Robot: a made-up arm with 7 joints.
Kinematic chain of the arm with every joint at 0, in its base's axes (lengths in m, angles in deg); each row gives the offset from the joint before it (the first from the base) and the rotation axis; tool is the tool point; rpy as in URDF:
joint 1: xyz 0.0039 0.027 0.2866 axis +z
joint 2: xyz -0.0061 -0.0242 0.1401 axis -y
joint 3: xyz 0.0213 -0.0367 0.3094 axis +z
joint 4: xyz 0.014 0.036 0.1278 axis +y
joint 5: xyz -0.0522 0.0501 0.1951 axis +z
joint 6: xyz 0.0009 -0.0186 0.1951 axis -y
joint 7: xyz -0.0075 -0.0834 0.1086 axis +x
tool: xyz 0.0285 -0.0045 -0.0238 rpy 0 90 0
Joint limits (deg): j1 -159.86..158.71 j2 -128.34..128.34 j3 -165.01..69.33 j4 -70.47..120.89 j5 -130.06..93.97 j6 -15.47..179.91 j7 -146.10..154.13
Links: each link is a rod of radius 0.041 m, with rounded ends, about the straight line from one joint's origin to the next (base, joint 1, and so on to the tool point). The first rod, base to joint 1, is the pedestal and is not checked.
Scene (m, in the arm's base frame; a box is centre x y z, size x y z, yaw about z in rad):
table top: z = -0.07
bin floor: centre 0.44 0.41 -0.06 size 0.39 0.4 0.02 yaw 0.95
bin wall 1: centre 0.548 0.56 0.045 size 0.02 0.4 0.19 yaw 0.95
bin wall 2: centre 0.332 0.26 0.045 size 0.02 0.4 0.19 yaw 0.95
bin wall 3: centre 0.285 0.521 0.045 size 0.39 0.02 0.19 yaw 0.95
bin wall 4: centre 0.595 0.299 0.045 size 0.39 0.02 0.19 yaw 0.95
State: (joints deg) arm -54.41 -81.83 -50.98 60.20 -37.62 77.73 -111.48
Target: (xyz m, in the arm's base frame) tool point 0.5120 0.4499 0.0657
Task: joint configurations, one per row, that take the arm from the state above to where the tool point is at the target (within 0.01 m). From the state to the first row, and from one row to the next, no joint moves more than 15 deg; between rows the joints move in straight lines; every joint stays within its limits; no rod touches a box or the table.
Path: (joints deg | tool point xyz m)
1: -41.75 -78.57 -39.76 68.78 -41.91 80.05 -111.97 | 0.4842 -0.6981 0.2649
2: -29.09 -75.30 -28.55 77.35 -46.19 82.37 -112.47 | 0.6364 -0.5173 0.2311
3: -16.43 -72.04 -17.33 85.93 -50.48 84.69 -112.96 | 0.7343 -0.2827 0.2094
4: -3.78 -68.78 -6.12 94.51 -54.76 87.00 -113.45 | 0.7521 -0.0180 0.2068
5: 8.88 -65.52 5.10 103.09 -59.05 89.32 -113.95 | 0.6762 0.2407 0.2265
6: 21.54 -62.25 16.31 111.66 -63.33 91.64 -114.44 | 0.5121 0.4499 0.2683
7: 24.23 -71.75 12.97 105.14 -62.35 88.36 -114.42 | 0.5192 0.4541 0.1683
8: 26.91 -81.24 9.62 98.61 -61.36 85.08 -114.40 | 0.5120 0.4499 0.0657

